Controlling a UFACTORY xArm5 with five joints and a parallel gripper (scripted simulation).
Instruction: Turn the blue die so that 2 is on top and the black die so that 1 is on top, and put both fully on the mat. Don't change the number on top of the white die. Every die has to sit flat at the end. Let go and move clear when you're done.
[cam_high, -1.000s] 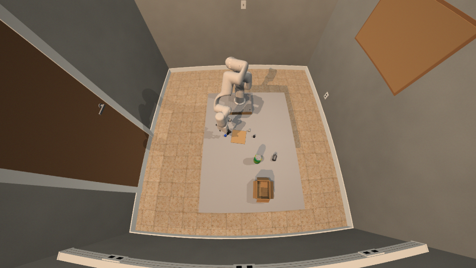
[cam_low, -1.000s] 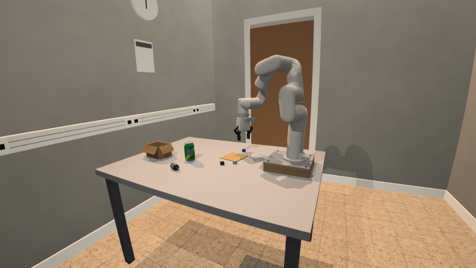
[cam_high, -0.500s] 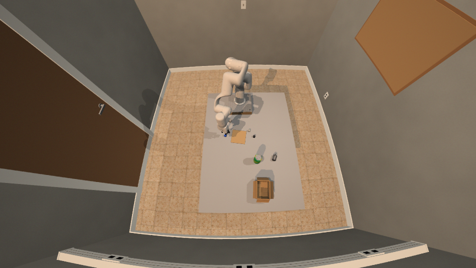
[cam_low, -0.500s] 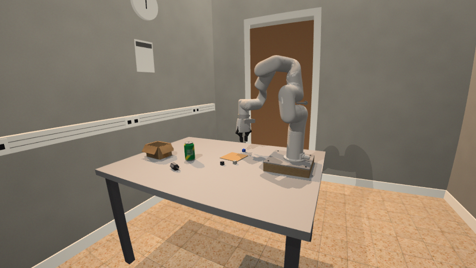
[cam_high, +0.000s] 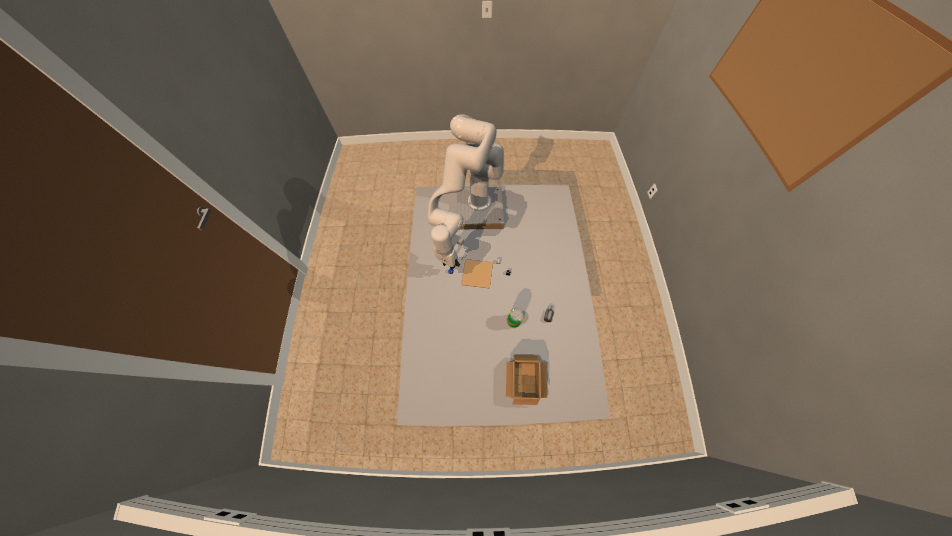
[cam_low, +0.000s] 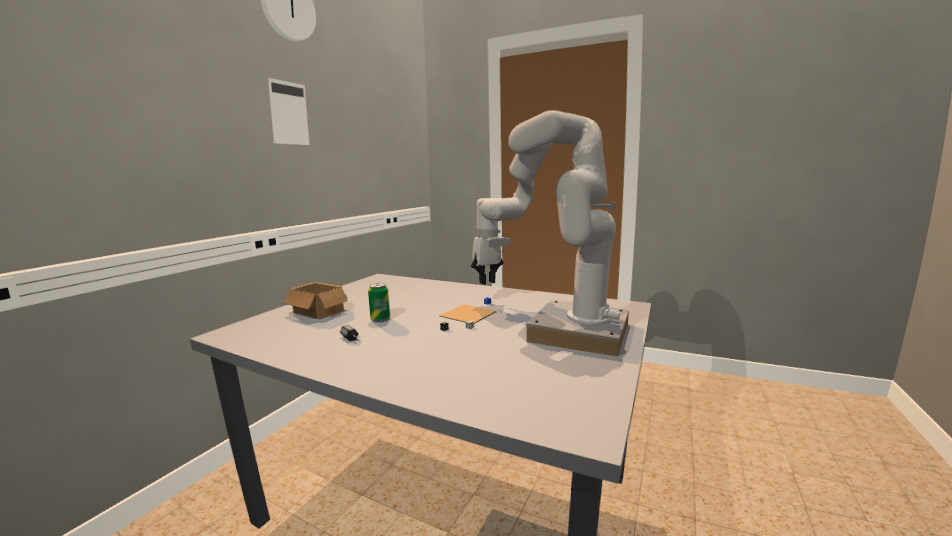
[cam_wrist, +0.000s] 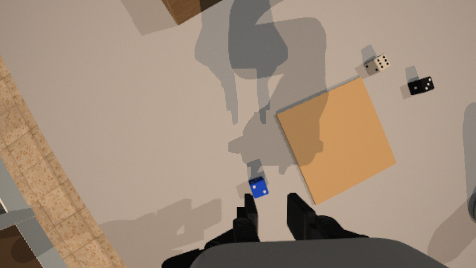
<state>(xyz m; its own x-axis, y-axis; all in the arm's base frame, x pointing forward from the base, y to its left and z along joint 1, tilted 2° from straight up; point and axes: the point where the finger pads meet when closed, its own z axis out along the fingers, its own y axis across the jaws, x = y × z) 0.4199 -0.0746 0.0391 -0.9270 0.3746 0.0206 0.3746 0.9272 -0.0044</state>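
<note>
The blue die lies 9 cm below my hand. Round my hand: white die (23 cm to the left, 9 cm below, 9 cm behind); then mat (13 cm to the left, 10 cm below, 1 cm behind); then black die (29 cm to the left, 9 cm below, 4 cm behind).
</note>
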